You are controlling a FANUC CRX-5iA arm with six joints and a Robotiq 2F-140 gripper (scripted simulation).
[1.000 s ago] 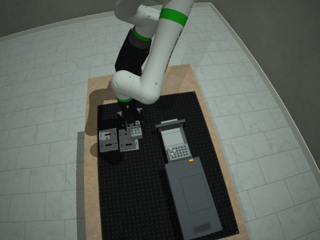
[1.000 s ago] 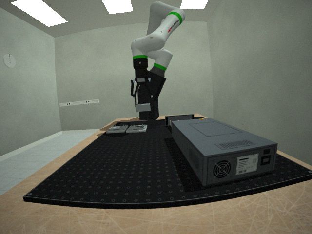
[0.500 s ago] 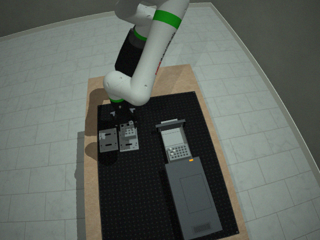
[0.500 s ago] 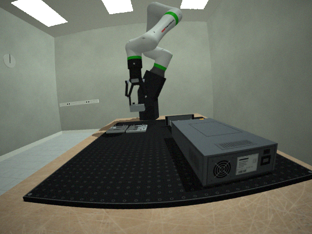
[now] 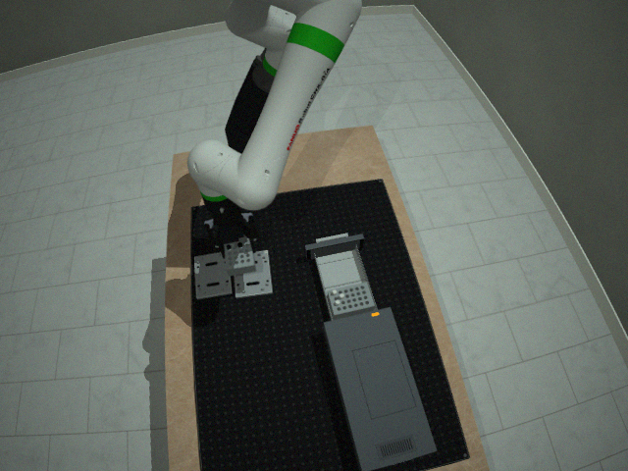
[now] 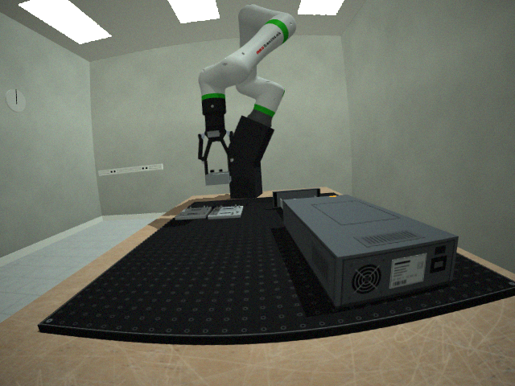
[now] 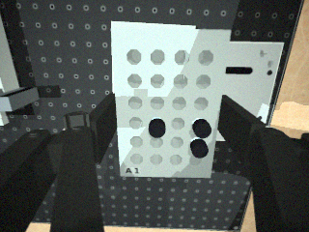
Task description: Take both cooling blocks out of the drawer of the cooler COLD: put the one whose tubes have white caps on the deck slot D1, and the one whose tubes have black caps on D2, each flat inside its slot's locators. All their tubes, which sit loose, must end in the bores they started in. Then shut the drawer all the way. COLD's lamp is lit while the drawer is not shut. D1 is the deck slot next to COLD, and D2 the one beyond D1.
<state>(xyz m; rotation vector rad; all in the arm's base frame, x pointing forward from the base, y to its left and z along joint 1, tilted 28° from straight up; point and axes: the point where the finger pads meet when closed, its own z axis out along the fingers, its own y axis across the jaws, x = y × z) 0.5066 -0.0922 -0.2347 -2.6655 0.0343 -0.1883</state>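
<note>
Now: hand 170 mm above the slot D2, 120 mm to the left of it and 20 mm past it. From my hand the other things lie so: deck slot D1: 170 mm below, 20 mm to the left; grey cooling block: 30 mm below; drawer: 310 mm to the left, 130 mm below, 90 mm ahead.
</note>
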